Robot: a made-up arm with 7 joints.
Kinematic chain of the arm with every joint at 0, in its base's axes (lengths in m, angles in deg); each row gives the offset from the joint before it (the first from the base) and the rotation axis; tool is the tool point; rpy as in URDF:
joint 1: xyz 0 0 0.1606 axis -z
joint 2: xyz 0 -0.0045 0.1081 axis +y
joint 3: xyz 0 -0.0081 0.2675 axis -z
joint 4: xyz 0 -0.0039 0.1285 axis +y
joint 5: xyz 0 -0.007 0.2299 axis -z
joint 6: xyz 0 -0.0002 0.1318 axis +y
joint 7: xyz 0 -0.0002 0.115 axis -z
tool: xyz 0 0 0 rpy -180 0 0
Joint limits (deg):
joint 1: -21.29..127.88
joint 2: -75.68..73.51
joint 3: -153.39..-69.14
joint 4: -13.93..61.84
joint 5: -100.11..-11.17
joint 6: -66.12..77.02
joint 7: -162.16..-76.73
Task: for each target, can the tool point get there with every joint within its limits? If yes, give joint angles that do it. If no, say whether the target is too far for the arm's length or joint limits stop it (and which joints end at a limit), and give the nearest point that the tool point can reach.
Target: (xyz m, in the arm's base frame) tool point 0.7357 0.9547 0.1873
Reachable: no: too far | nearest point 0.5157 0.6693 0.2762 | short by 0.371 m
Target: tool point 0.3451 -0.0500 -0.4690
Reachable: no: joint limits stop it (at a limit: joint 1, joint 2, joint 3, joint 4, joint 5, joint 6) | nearest point 0.4627 0.3434 0.0424 | short by 0.656 m
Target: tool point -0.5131 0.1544 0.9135
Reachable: yes | joints 0.61 -33.77 -130.45 28.20 -37.21 -35.83 -110.28
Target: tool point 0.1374 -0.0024 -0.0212
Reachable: no: joint limits stop it (at a limit: joint 1, joint 2, joint 3, joint 4, joint 5, joint 6) | nearest point 0.4627 0.3434 0.0424 | short by 0.479 m
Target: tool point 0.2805 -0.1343 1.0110
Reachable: yes | joints 115.13 -2.65 -82.27 41.67 -53.94 11.28 -129.14
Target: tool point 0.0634 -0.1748 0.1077
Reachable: no: joint limits stop it (at a limit: joint 2, joint 3, joint 4, joint 5, joint 6) | nearest point 0.2096 -0.5779 0.2804 | short by 0.462 m
